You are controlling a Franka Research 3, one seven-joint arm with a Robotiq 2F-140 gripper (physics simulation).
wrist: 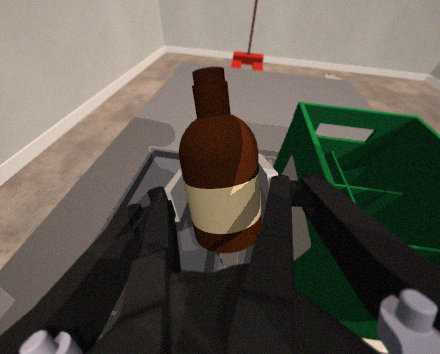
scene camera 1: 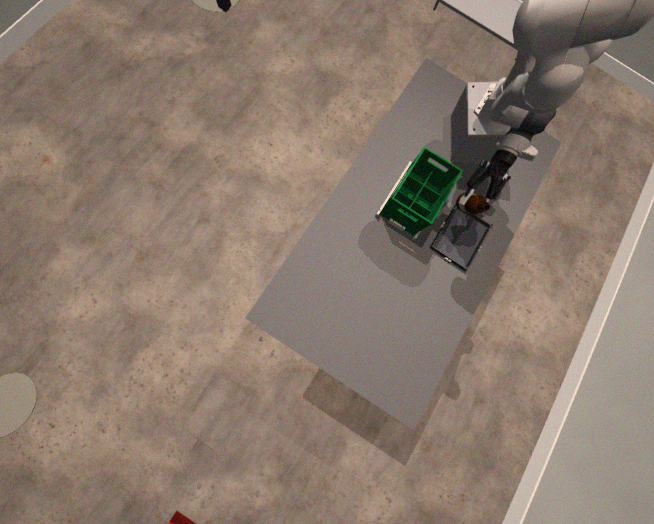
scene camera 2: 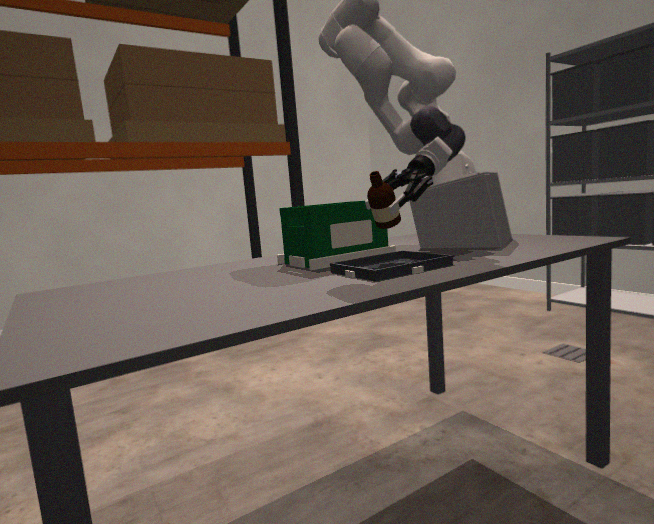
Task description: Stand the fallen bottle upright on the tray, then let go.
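The brown bottle (scene camera 1: 476, 203) (scene camera 2: 381, 199) (wrist: 220, 157) with a cream label is held in the air above the tray. It stands nearly upright, neck up, leaning a little to the left in the second scene view. My gripper (scene camera 2: 386, 206) (wrist: 221, 172) is shut on the bottle around its label, and comes in at a slant from the arm's side. The dark shallow tray (scene camera 1: 449, 264) (scene camera 2: 393, 271) (wrist: 135, 183) lies flat on the table below the bottle's base. In the wrist view the bottle and the fingers hide part of the tray.
A green divided crate (scene camera 1: 413, 221) (scene camera 2: 305, 233) (wrist: 357, 111) stands right beside the tray, close to the bottle and one finger. The grey block (scene camera 2: 461, 212) under the arm stands behind the tray. The table's long edge (scene camera 2: 305, 323) runs close past the tray's other side.
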